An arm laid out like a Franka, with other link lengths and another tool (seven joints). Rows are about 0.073 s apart.
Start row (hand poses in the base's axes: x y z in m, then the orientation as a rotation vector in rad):
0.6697 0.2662 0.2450 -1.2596 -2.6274 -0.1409
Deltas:
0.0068 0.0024 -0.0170 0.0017 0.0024 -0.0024
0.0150 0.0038 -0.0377 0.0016 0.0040 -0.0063
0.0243 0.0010 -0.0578 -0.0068 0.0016 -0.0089
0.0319 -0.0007 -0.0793 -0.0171 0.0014 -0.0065
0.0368 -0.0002 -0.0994 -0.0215 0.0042 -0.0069
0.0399 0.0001 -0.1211 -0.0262 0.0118 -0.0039
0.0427 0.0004 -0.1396 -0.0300 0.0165 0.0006
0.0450 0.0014 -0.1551 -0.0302 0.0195 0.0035
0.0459 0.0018 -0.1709 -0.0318 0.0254 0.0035
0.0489 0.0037 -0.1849 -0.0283 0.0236 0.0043
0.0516 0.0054 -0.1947 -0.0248 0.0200 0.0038
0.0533 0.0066 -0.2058 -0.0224 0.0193 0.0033
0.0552 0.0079 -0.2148 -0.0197 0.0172 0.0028
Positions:
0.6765 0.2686 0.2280 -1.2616 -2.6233 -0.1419
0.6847 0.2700 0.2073 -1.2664 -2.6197 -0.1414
0.6940 0.2672 0.1872 -1.2732 -2.6234 -0.1325
0.7016 0.2655 0.1657 -1.2733 -2.6290 -0.1188
0.7065 0.2660 0.1456 -1.2745 -2.6281 -0.1113
0.7096 0.2663 0.1239 -1.2701 -2.6252 -0.0997
0.7124 0.2666 0.1054 -1.2640 -2.6254 -0.0909
0.7147 0.2676 0.0899 -1.2595 -2.6246 -0.0882
0.7156 0.2680 0.0741 -1.2584 -2.6202 -0.0823
0.7186 0.2699 0.0601 -1.2567 -2.6209 -0.0879
0.7213 0.2716 0.0503 -1.2572 -2.6223 -0.0949
0.7230 0.2728 0.0392 -1.2573 -2.6217 -0.0985
0.7249 0.2741 0.0302 -1.2577 -2.6222 -0.1035

